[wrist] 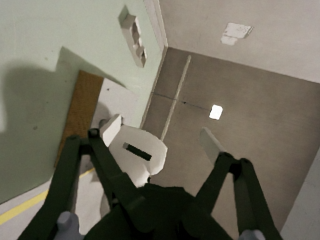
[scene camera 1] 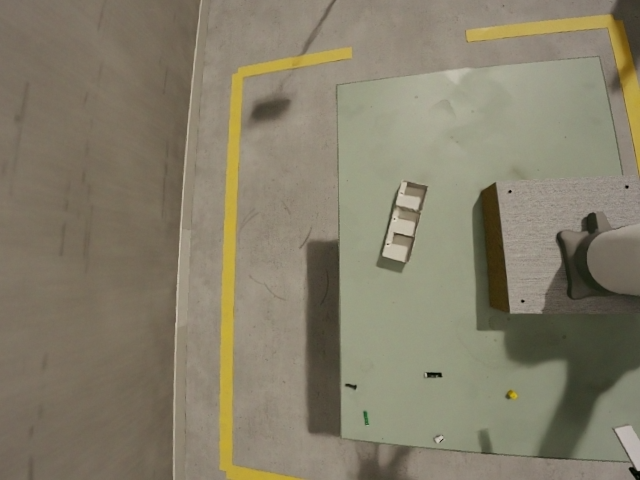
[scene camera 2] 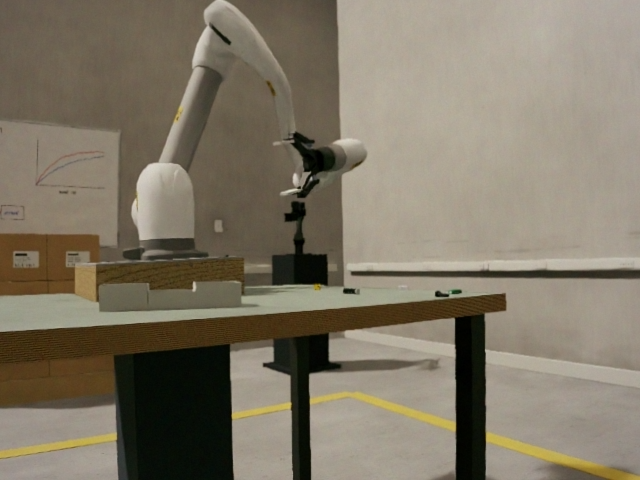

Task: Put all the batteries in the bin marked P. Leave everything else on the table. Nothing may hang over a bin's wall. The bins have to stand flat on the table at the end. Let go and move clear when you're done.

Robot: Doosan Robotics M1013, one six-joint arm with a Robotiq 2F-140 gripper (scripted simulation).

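Note:
You'd find my gripper (scene camera 2: pixel 280 169) in the picture here, and the wrist view has the gripper (wrist: pixel 161 127) too.

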